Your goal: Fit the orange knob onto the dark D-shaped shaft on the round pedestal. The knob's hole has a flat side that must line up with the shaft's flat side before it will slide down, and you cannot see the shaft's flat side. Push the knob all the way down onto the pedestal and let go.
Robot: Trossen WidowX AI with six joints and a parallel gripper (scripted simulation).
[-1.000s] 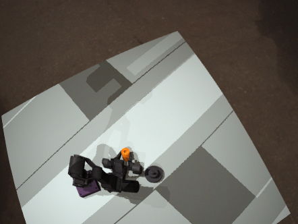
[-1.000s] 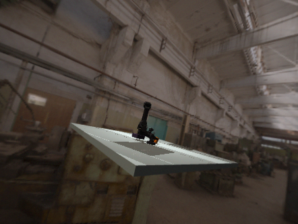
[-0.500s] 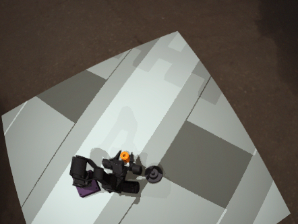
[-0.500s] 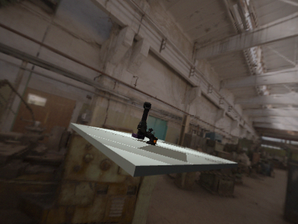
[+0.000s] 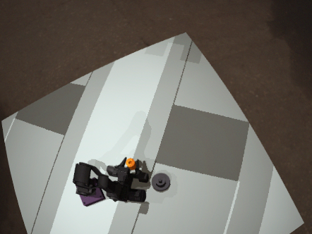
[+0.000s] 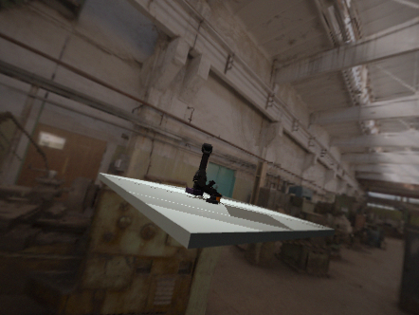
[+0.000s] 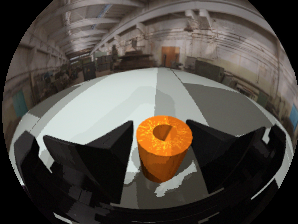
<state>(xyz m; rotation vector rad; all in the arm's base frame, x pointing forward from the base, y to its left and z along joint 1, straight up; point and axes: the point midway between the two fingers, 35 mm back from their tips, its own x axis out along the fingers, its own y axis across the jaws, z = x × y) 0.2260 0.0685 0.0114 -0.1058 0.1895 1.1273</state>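
The orange knob lies 2 cm to the right of my gripper tip, 2 cm below it and 1 cm behind it. The rest, counted from my gripper tip: dark round pedestal: 14 cm to the right, 10 cm ahead, 2 cm below.
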